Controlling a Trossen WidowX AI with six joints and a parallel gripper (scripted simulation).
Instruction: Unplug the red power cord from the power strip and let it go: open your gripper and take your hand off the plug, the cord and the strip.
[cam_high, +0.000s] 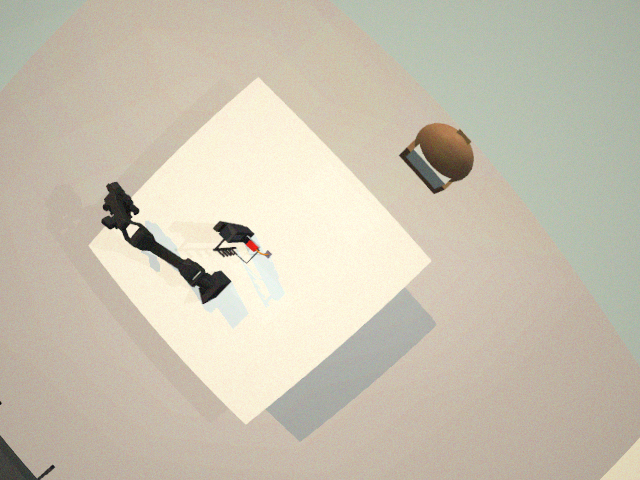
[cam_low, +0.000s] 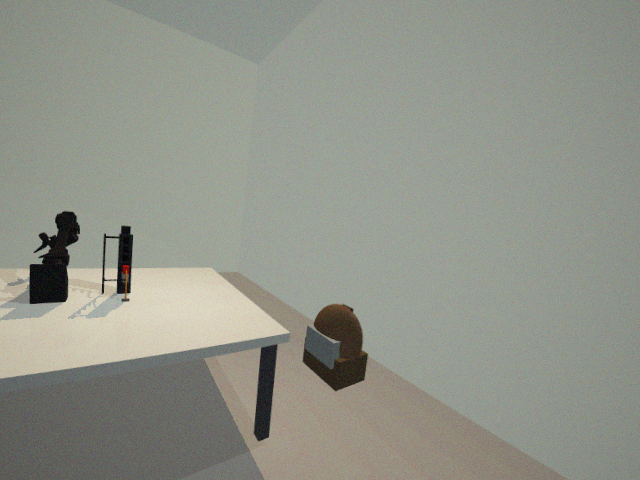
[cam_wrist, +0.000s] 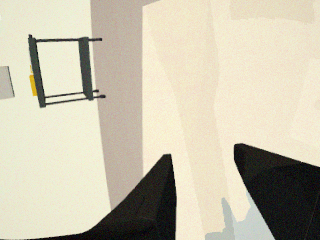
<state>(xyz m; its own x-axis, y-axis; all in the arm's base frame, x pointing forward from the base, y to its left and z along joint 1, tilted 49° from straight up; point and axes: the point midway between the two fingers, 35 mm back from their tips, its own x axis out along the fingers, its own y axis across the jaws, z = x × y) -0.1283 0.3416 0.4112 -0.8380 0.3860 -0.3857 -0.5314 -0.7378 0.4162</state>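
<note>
The red plug lies 54 cm to the right of my gripper tip, 42 cm ahead of it and 4 cm above it.
</note>
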